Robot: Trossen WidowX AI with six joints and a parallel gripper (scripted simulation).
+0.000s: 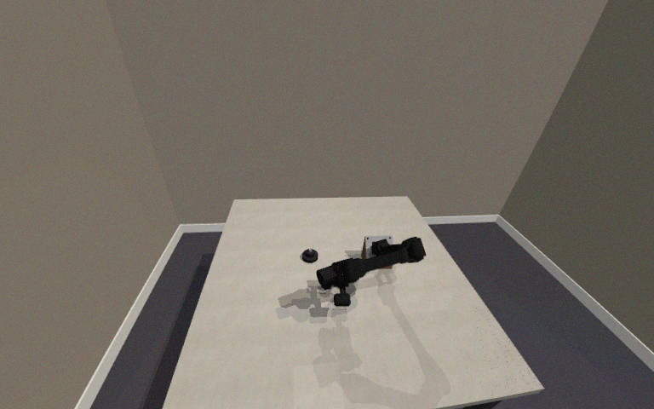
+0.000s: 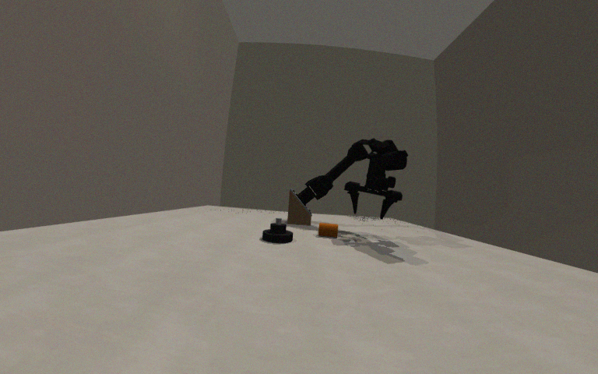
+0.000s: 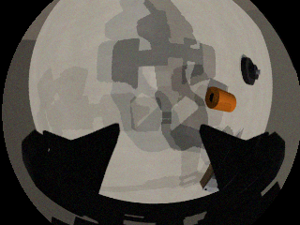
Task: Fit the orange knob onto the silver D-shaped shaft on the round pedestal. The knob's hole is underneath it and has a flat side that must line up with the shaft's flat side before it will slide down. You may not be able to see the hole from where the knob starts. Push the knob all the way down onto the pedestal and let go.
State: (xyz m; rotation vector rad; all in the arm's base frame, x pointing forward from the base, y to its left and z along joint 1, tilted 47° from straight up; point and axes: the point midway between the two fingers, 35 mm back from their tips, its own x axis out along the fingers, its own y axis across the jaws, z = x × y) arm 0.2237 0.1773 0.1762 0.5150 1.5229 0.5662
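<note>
My gripper tip is 150 mm to the left of the orange knob, 50 mm above it and 20 mm short of it. From my gripper tip the other things lie so: black round pedestal: 280 mm to the right, 120 mm ahead, 40 mm below.
</note>
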